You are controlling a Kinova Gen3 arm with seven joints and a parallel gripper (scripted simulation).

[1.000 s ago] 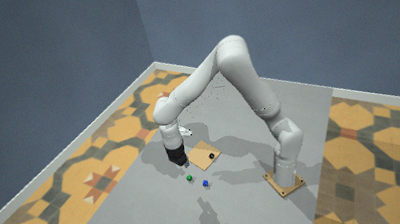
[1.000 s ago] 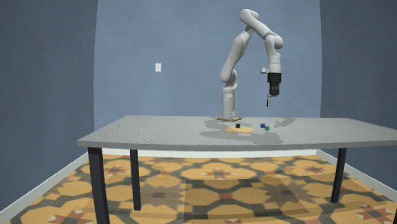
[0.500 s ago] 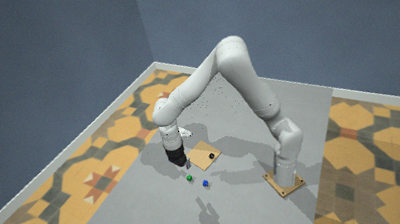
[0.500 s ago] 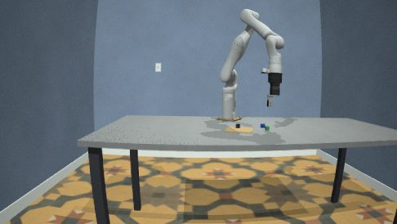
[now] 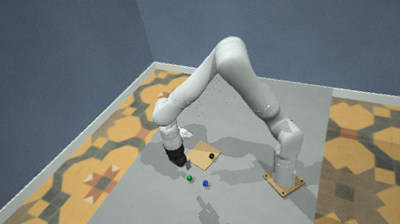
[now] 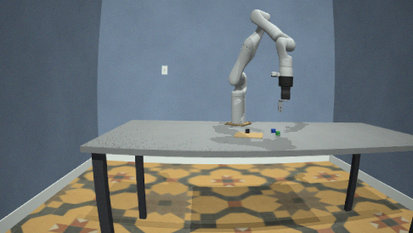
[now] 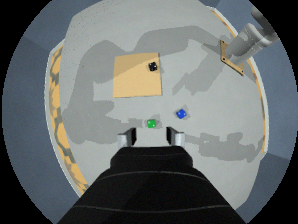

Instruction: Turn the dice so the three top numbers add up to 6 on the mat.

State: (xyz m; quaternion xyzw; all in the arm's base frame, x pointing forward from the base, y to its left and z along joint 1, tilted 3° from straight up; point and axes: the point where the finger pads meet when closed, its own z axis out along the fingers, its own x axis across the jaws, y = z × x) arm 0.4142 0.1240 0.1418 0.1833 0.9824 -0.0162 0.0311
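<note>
Now: hand 13 cm above the green die and 1 cm to the left of it. The rest, counted from my hand: black die: 15 cm to the right, 13 cm below, 7 cm behind; blue die: 13 cm below, 9 cm behind; tan mat: 16 cm to the right, 14 cm below, 2 cm behind.
</note>
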